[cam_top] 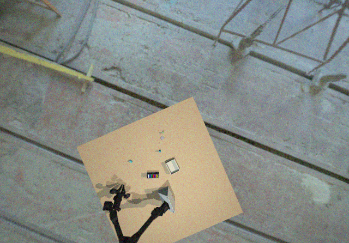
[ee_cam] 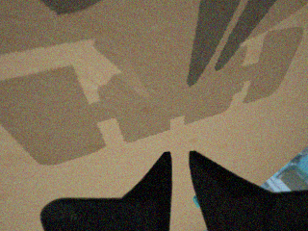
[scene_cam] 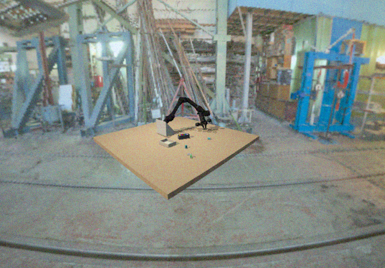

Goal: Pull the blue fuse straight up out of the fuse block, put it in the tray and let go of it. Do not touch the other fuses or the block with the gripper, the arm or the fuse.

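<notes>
The blue fuse is 29 cm to the right of my gripper tip, 1 cm below it and 1 cm ahead of it. From my gripper tip the other things lie so: tray 52 cm to the right, 3 cm below, 3 cm ahead.
</notes>
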